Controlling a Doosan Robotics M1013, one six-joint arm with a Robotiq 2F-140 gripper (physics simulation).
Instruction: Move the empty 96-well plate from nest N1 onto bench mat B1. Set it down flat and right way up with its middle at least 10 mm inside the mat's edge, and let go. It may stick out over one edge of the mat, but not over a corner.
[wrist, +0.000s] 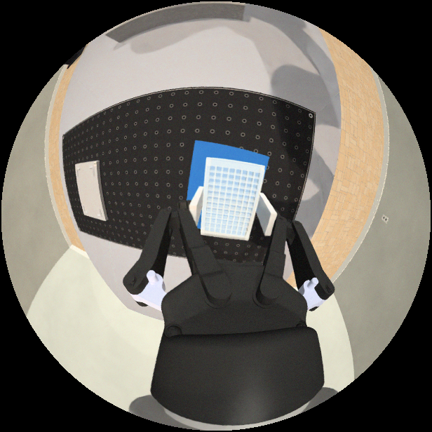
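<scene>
The white 96-well plate (233, 195) is upright, wells up, between the two pale finger pads. My gripper (230, 198) is shut on it by its long sides. The blue bench mat B1 (198, 162) shows behind the plate, past its far end and along its left side, with a small corner at the far right. The plate hides much of the mat, including most of its right side. How high the plate is above the mat cannot be told from this view. Nest N1 (91, 191) is the pale block at the left, with no plate on it.
The mat and the nest are on a black board (145, 160) with rows of holes. A pale grey table top (200, 60) surrounds the board. A grey raised strip (175, 22) runs along the far side. Dark shadows fall on the board and table at the right.
</scene>
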